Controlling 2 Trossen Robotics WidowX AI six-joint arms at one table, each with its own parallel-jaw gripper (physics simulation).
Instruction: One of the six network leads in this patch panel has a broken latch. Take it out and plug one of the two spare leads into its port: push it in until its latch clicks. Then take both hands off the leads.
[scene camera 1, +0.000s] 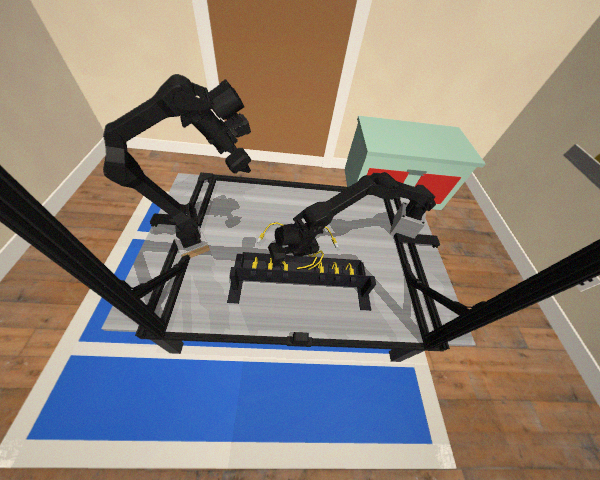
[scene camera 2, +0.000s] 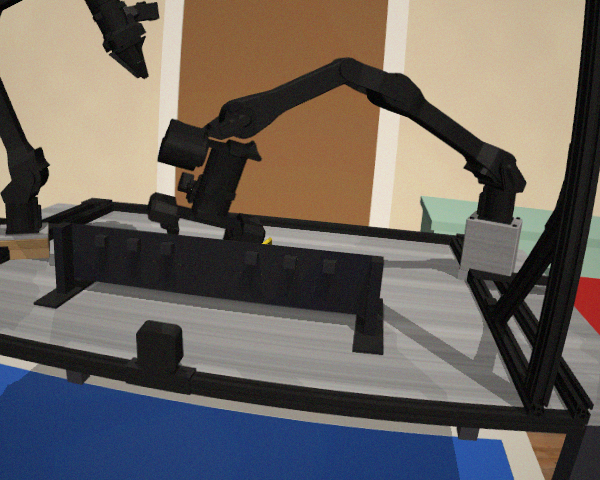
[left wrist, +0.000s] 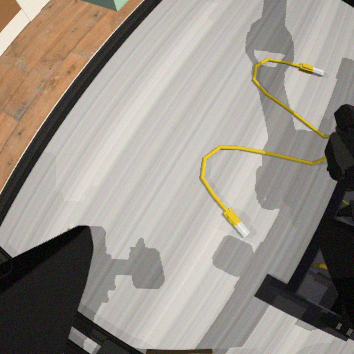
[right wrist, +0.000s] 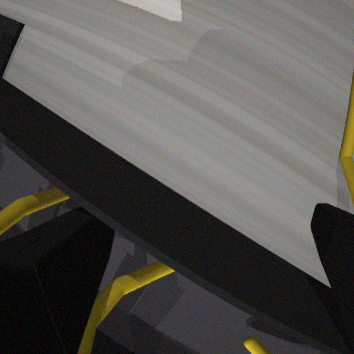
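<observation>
The black patch panel stands across the middle of the grey table. Several yellow leads are plugged into its back. My right gripper is open and empty, low over the panel's top edge near its middle, with its fingers straddling the plugged leads. Two spare yellow leads lie on the table behind the panel: one plug to the left, the other plug to the right. My left gripper is open and empty, high above the table's back left.
A black frame rims the table, with a small black block on its front rail. A mint cabinet with red drawers stands behind the right arm's base.
</observation>
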